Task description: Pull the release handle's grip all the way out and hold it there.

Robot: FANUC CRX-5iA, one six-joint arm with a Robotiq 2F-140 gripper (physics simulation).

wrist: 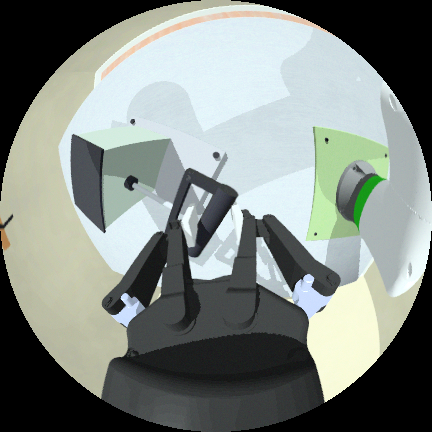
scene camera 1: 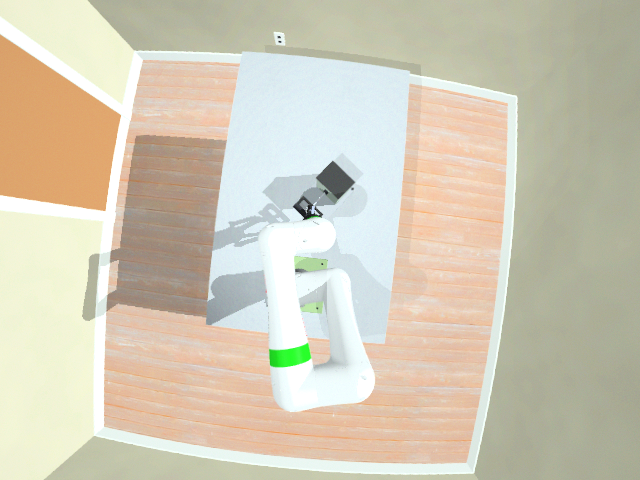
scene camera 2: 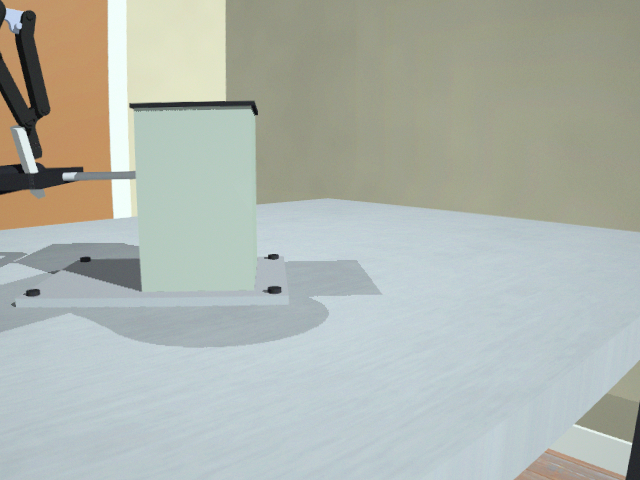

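The release handle's grip is a dark rectangular loop with a thick round outer bar. A thin grey rod joins it to a pale green housing with a black top, which stands upright. A clear length of rod shows between the housing and the loop. My gripper is shut on the grip, its pale pads on either side of the thick bar, one inside the loop. In the scene camera 2 view the grip's outer end is cut off at the left edge. In the scene camera 1 view the arm partly hides the gripper.
The housing stands on a bolted light grey base plate on the pale table. The white arm rises from a green mounting plate on the same table.
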